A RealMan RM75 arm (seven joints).
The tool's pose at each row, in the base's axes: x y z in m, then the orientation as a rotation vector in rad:
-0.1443, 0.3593, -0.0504, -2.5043, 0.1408, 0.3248
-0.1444, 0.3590, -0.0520, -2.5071, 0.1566, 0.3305
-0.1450, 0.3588, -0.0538, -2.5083, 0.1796, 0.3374
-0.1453, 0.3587, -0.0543, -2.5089, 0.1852, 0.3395
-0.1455, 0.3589, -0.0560, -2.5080, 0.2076, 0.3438
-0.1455, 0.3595, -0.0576, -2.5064, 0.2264, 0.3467
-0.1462, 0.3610, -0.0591, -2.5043, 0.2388, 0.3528
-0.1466, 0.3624, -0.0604, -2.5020, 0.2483, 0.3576
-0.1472, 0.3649, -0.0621, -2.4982, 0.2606, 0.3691
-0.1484, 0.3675, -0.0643, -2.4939, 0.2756, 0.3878
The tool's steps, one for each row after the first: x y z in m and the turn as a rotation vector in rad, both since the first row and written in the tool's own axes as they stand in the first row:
0.0003, 0.0012, 0.0011, -0.0028, 0.0000, 0.0129
0.0002, 0.0024, 0.0025, -0.0040, 0.0006, 0.0311
0.0001, 0.0028, 0.0029, -0.0047, 0.0005, 0.0356
0.0003, 0.0036, 0.0044, -0.0037, 0.0025, 0.0527
0.0007, 0.0041, 0.0060, -0.0020, 0.0045, 0.0668
0.0004, 0.0038, 0.0082, -0.0006, 0.0028, 0.0770
0.0003, 0.0034, 0.0101, 0.0012, 0.0013, 0.0849
0.0001, 0.0025, 0.0131, 0.0034, -0.0045, 0.0964
-0.0005, 0.0018, 0.0165, 0.0049, -0.0147, 0.1115

